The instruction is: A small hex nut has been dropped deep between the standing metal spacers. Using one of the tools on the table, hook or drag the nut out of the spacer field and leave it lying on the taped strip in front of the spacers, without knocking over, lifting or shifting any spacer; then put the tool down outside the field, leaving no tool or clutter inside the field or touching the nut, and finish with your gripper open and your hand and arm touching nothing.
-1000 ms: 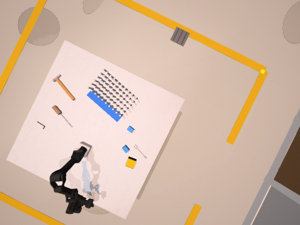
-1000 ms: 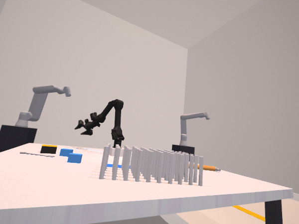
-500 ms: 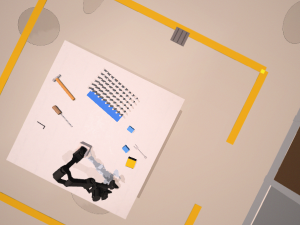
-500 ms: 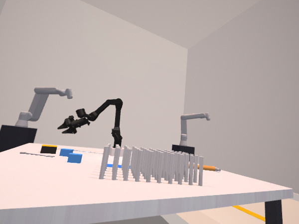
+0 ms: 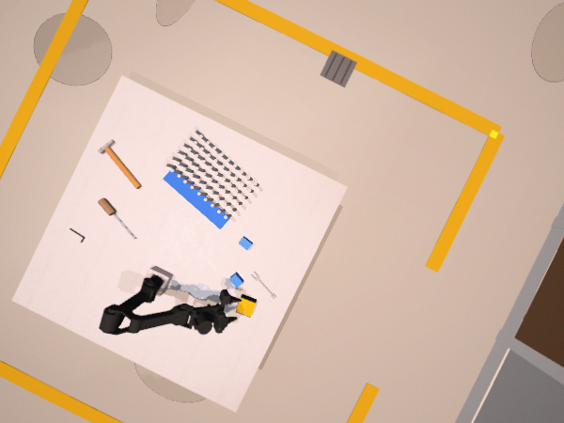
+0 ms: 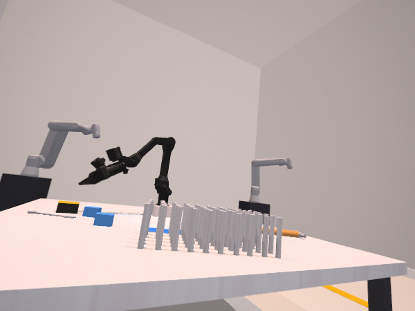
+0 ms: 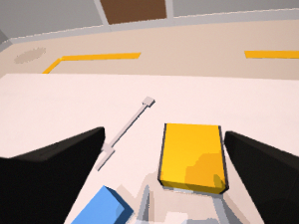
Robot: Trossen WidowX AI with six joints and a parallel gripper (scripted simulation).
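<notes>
Now: gripper tip 30 mm past the screwdriver, 730 mm to the right of it and 120 mm above it. From my gripper tip the other things lie so: blue taped strip: 290 mm ahead, 490 mm to the left, 130 mm below; black hex key: 210 mm behind, 880 mm to the left, 130 mm below; grey wrench: 110 mm ahead, 50 mm to the right, 130 mm below.
</notes>
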